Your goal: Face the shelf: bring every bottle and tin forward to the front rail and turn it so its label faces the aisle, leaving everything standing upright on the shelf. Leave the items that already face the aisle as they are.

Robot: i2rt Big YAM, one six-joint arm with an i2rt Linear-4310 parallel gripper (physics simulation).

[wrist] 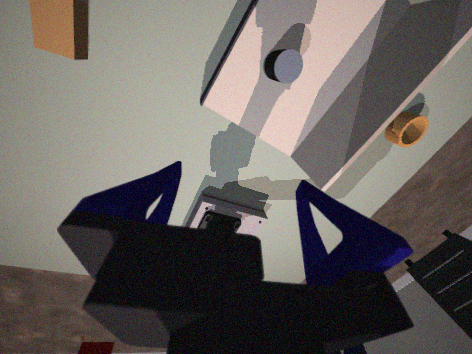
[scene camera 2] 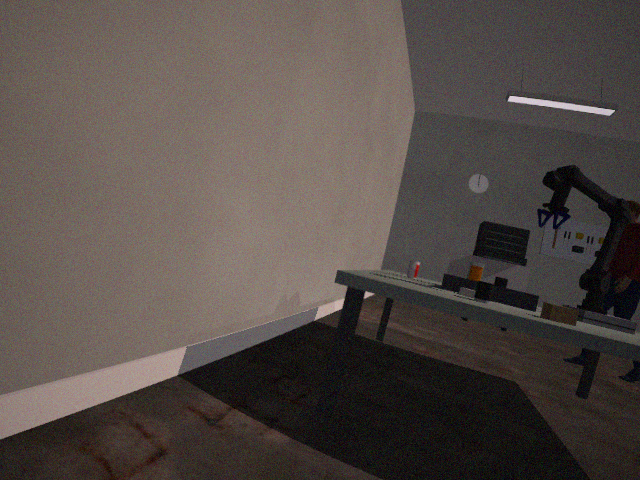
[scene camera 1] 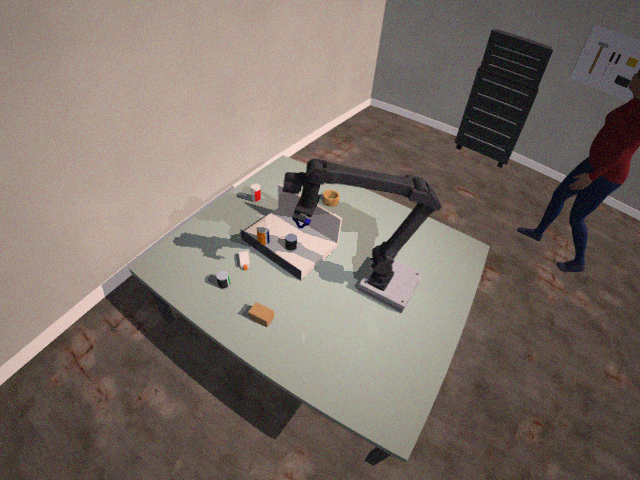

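Where they show: gripper, between the fingertips: [wrist: 241, 177] [scene camera 2: 546, 228] [scene camera 1: 303, 218]; arm's base, origin of its link: [wrist: 219, 224] [scene camera 2: 591, 311] [scene camera 1: 380, 278].
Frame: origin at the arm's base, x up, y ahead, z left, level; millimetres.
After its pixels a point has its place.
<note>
The shelf [scene camera 1: 271, 222] {x -16, y 641, z -18 mm} [scene camera 2: 511, 298] {x -23, y 419, z 174 mm} [wrist: 240, 90] {x -16, y 375, z 115 mm} has a pale floor, a dark front rail and a grey back panel. An orange tin [scene camera 1: 263, 236] {x 56, y 561, z 143 mm} [scene camera 2: 476, 272] {x 50, y 581, z 151 mm} with a blue part on one side stands upright close to the rail. A smaller black tin [scene camera 1: 291, 241] {x 53, y 436, z 89 mm} [scene camera 2: 500, 282] {x 32, y 460, z 96 mm} [wrist: 288, 66] {x 54, y 452, z 70 mm} with a grey top stands upright, set back from the rail; no coloured label shows on it. My gripper [scene camera 1: 301, 222] {x 301, y 331, z 160 mm} [scene camera 2: 552, 218] {x 301, y 331, z 160 mm} [wrist: 241, 177] {x 301, y 331, z 160 mm} is open and empty, high above the tins, apart from them. The orange tin does not show in the wrist view.
On the table stand a red-and-white can [scene camera 1: 255, 192] {x 20, y 846, z -132 mm} [scene camera 2: 416, 269] {x 0, y 845, z -133 mm} and a black tin [scene camera 1: 222, 279] {x 15, y 567, z 430 mm} with green. A white-and-orange item [scene camera 1: 244, 259] {x -26, y 591, z 257 mm}, an orange block [scene camera 1: 261, 314] {x -4, y 325, z 459 mm} [scene camera 2: 558, 313] {x -27, y 352, z 481 mm} [wrist: 52, 30] {x -3, y 325, z 448 mm} and an orange ring [scene camera 1: 330, 203] {x -30, y 482, z -359 mm} [wrist: 395, 131] {x -19, y 482, z -359 mm} lie around the shelf.
</note>
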